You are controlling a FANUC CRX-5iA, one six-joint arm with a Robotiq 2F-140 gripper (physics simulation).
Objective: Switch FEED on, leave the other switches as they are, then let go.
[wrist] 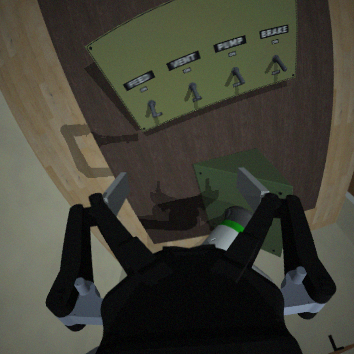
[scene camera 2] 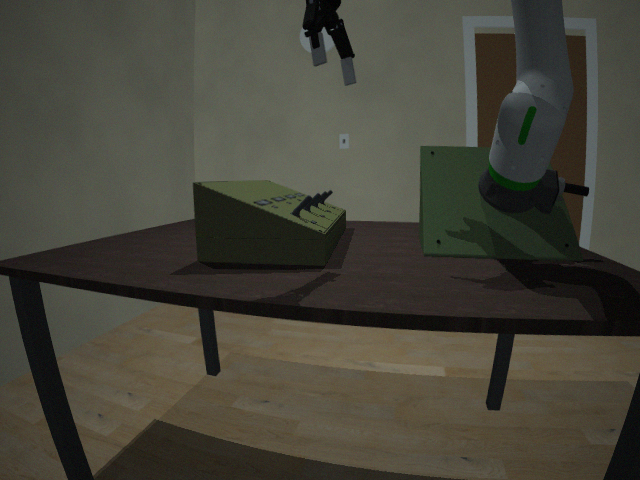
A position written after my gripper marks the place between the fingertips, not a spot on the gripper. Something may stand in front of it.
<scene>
my gripper: wrist 182, 179; scene camera 2 336, 74
same spot on sloped switch panel: (wrist: 156, 59) = (scene camera 2: 261, 196)
</scene>
